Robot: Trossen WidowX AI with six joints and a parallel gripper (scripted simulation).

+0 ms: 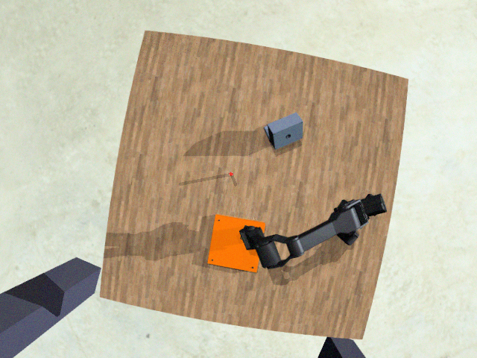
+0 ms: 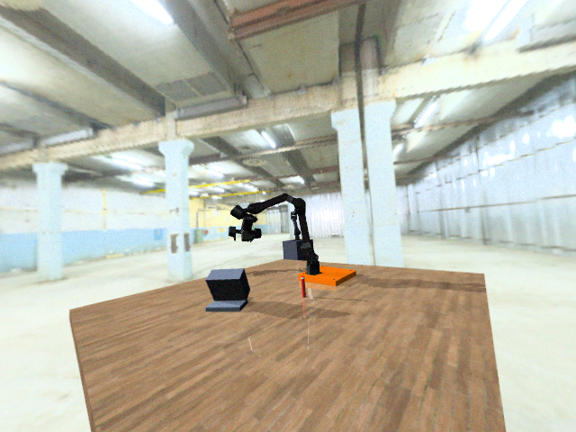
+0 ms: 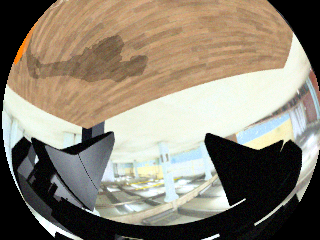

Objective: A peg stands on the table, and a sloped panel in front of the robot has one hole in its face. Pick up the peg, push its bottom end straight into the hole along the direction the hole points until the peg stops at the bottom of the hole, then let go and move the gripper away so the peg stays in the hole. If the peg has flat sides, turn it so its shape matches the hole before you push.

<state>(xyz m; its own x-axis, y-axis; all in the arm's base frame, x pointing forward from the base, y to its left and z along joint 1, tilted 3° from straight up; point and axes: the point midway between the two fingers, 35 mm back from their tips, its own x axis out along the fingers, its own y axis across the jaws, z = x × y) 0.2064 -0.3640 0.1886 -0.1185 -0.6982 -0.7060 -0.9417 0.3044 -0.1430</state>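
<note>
Right now the small red peg is 1 cm ahead of my gripper tip, 54 cm to the left of it and 16 cm below it. The rest, counted from my gripper tip: grey-blue sloped panel 25 cm ahead, 38 cm to the left, 14 cm below; then small dark hole 24 cm ahead, 37 cm to the left, 12 cm below.
</note>
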